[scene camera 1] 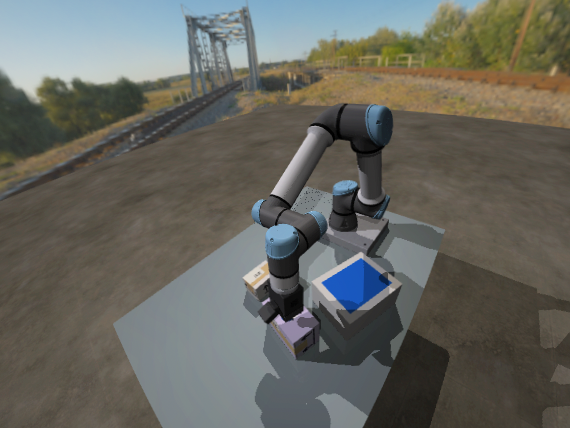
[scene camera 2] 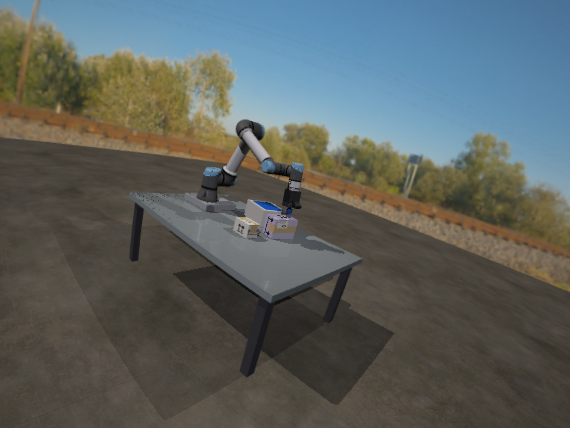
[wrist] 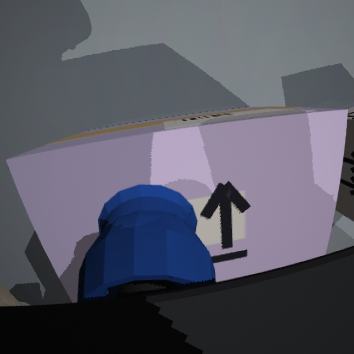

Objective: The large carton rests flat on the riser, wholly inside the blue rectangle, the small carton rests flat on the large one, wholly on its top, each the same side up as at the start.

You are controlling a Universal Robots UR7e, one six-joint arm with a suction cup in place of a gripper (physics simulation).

Labels:
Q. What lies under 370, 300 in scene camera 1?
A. A riser.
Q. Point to a large carton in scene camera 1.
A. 301, 333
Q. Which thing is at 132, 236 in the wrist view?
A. My suction cup.

